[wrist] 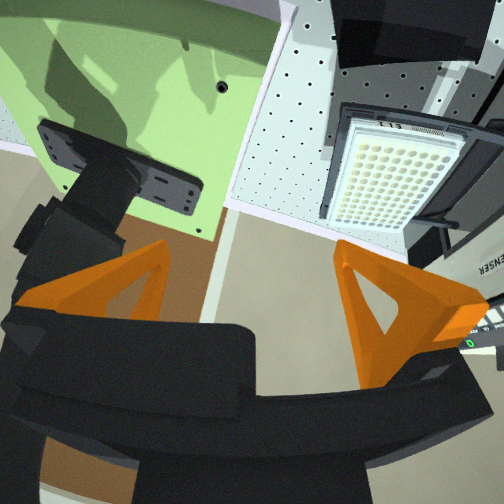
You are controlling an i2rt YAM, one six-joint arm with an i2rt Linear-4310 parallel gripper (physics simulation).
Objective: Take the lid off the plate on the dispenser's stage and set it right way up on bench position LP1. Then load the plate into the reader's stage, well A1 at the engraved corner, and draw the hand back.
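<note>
The wrist view shows a white multi-well plate (392, 177) lying in a dark stage frame (350, 150) at the upper right, on a white perforated bench. I cannot tell whether a clear lid still covers it. Part of a label reading "ENSER" (491, 264) marks the dispenser body beside it. My gripper (252, 260) has two orange fingers spread wide apart with nothing between them. It hangs over the beige floor area, below and left of the plate, apart from it.
A light green panel (165, 115) fills the upper left, with a dark grey bracket on a black post (120, 167) in front of it. A dark box (410, 30) sits at the top right. A brown surface (185, 280) lies at left centre.
</note>
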